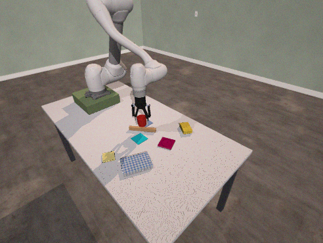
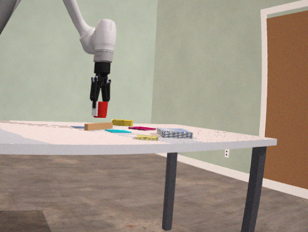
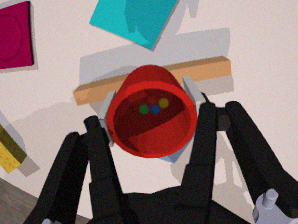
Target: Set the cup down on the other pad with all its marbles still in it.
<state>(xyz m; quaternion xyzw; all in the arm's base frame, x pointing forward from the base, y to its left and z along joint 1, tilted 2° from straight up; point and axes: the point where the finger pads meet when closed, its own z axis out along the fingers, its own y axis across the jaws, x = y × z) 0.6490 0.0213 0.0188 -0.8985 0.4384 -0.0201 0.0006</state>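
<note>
Right now the teal pad is 60 mm ahead of my hand, 80 mm to the right of it and 100 mm below it. Also, from my hand: red cup (20 mm below); wooden rail (80 mm below); blue marble (10 mm behind, 10 mm to the left, 20 mm below).
</note>
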